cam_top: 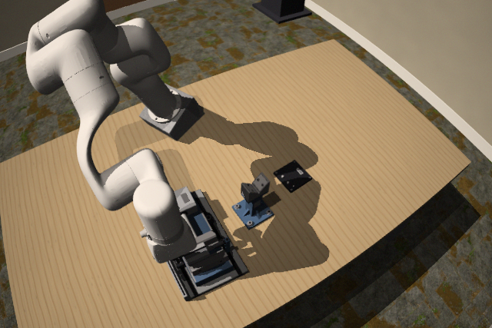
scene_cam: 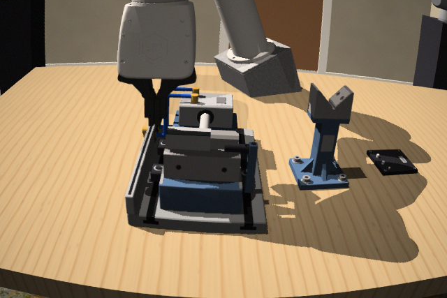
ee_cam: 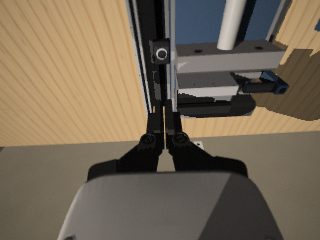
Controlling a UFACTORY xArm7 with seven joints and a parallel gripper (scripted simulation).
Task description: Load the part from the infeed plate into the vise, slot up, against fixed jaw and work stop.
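The part lies 10 mm ahead of my hand, 50 mm to the left of it and 40 mm below it. The rest, counted from my hand: work stop 10 mm ahead, 110 mm to the left, 50 mm below; then fixed jaw 40 mm ahead, 60 mm to the left, 60 mm below; then moving jaw 30 mm behind, 70 mm to the left, 60 mm below.
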